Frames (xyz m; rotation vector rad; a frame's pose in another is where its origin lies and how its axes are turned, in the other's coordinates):
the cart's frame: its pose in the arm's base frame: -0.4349 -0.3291 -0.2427 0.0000 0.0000 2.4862
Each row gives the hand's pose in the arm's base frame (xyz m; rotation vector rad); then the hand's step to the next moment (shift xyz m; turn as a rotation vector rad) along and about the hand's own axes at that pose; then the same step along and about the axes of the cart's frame.
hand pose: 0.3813 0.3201 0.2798 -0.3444 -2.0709 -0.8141
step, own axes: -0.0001 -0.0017 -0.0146 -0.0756 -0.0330 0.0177
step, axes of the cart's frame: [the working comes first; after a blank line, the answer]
step, axes of the arm's base frame: 0.0083 -0.0109 0.0053 0.0168 -0.0091 -0.0822

-0.0132 0.0036 0.0053 -0.0189 -0.0030 -0.0822
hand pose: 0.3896 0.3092 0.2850 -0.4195 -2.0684 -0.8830
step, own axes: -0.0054 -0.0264 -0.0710 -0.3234 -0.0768 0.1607
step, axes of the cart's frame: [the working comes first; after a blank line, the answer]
step, axes of the arm's base frame: 0.0284 -0.0692 0.0132 0.0604 0.0668 -0.3581

-0.0647 0.0376 0.0132 -0.0071 -0.0898 -0.3581
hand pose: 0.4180 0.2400 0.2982 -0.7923 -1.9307 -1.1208
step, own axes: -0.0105 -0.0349 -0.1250 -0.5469 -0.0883 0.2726
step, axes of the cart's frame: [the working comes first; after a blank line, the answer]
step, axes of the arm's base frame: 0.0148 -0.1281 0.0177 0.1351 0.1314 -0.5880

-0.0899 0.0926 0.0177 -0.0270 -0.1865 -0.5880
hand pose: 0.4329 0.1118 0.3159 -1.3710 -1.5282 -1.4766
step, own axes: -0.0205 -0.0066 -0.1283 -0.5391 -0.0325 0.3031
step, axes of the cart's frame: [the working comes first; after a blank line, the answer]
step, axes of the arm's base frame: -0.0296 -0.1266 0.0043 0.1918 0.1539 -0.5684

-0.0537 0.1184 0.0043 -0.0583 -0.2389 -0.5684
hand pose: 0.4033 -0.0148 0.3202 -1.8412 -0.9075 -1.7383
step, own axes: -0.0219 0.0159 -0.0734 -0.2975 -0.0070 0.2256
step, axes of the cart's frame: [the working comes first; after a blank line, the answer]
step, axes of the arm's base frame: -0.0392 -0.0666 -0.0120 0.1542 0.1190 -0.3186

-0.0095 0.0767 -0.0120 -0.0497 -0.1883 -0.3186
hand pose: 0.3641 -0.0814 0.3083 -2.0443 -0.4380 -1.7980
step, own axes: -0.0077 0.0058 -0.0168 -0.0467 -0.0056 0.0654
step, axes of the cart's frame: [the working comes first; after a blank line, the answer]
step, axes of the arm's base frame: -0.0129 -0.0130 -0.0063 0.0482 0.0370 -0.0529

0.0023 0.0182 -0.0063 -0.0157 -0.0587 -0.0529
